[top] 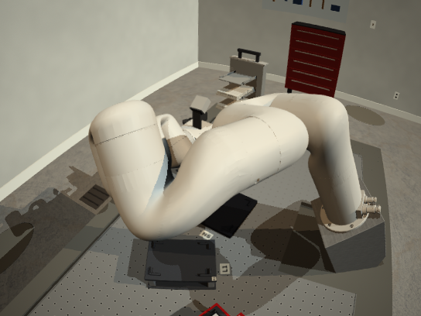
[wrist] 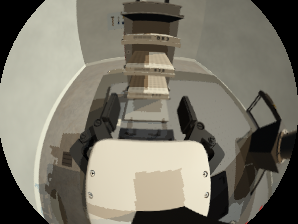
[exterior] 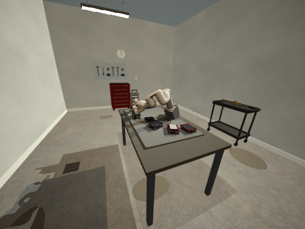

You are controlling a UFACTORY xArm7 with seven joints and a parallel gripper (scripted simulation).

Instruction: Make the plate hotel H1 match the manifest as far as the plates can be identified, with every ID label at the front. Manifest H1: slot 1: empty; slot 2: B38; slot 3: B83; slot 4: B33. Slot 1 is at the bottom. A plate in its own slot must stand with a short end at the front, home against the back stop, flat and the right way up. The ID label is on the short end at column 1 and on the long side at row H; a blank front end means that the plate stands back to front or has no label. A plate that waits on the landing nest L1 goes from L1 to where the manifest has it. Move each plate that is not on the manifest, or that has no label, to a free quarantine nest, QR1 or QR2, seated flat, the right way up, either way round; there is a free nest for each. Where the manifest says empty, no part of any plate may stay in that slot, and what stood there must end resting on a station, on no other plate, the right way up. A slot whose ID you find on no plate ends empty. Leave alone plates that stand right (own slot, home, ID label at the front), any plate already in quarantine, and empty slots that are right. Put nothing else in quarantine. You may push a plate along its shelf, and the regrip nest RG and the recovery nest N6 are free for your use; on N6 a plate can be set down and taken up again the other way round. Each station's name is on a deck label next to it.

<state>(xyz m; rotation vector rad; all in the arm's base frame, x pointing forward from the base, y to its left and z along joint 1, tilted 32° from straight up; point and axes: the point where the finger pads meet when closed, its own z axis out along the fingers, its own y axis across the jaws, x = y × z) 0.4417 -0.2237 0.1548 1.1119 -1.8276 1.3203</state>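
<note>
The regrip nest RG is 10 cm below my hand and 6 cm to the left of it. Also, from my hand: plate hotel H1 (20 cm to the right, 1 cm above); then black nest N6 (20 cm to the left, 18 cm behind, 15 cm below); then landing nest L1 (43 cm to the left, 20 cm behind, 11 cm below).
</note>
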